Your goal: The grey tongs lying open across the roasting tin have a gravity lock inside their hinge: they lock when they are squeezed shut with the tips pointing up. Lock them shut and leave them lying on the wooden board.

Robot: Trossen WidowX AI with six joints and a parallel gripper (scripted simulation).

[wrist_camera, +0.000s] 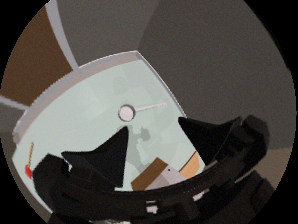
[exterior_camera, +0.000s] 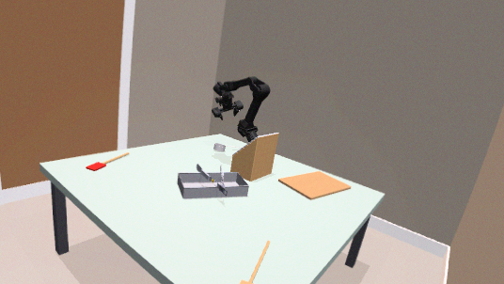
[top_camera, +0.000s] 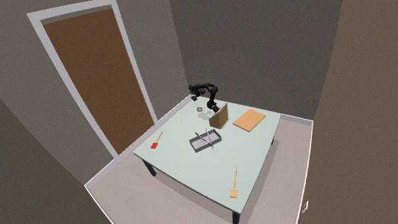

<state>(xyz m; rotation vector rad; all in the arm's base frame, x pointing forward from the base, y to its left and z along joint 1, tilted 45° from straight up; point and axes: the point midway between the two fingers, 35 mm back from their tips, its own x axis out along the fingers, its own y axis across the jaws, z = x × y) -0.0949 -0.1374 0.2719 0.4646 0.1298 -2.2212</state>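
Right now my gripper tip is 460 mm short of the roasting tin, 310 mm to the right of it and 210 mm above it. The rest, counted from my gripper tip: wooden board: 630 mm to the left, 230 mm below, 50 mm behind.
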